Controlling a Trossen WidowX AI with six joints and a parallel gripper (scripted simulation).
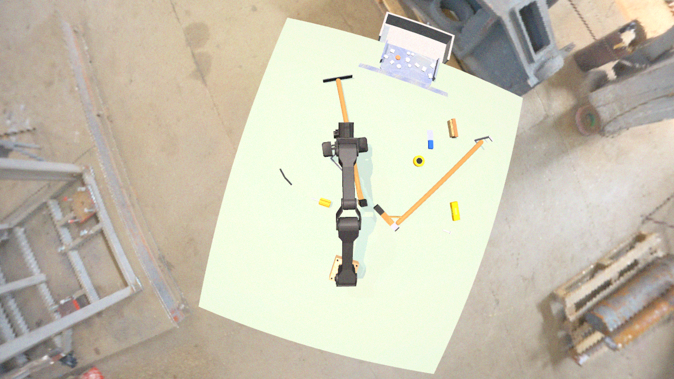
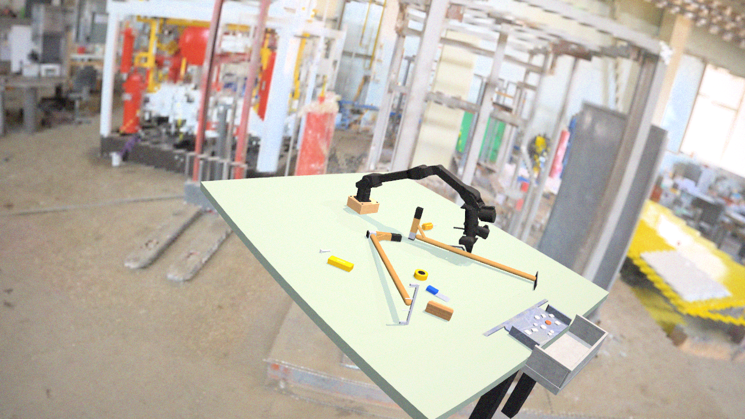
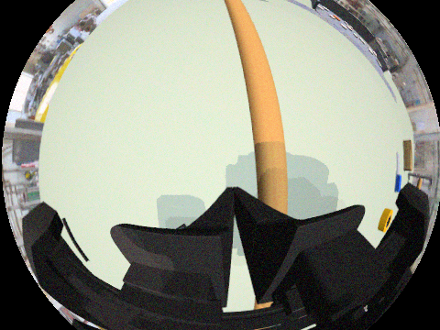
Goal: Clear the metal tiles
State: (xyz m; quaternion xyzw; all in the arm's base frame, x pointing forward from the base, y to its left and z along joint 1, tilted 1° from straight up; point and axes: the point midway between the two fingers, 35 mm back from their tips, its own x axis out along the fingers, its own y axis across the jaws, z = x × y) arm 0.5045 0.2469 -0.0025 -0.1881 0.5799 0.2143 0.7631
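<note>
The long scraper is 5 cm above my gripper tip, 3 cm ahead of it and 1 cm to the right of it. Also, from my gripper tip: black bent piece 24 cm behind, 18 cm to the left, 1 cm below; yellow tape roll 34 cm to the right, 9 cm ahead; yellow-handled screwdriver 27 cm behind, 2 cm to the right, 1 cm above.
</note>
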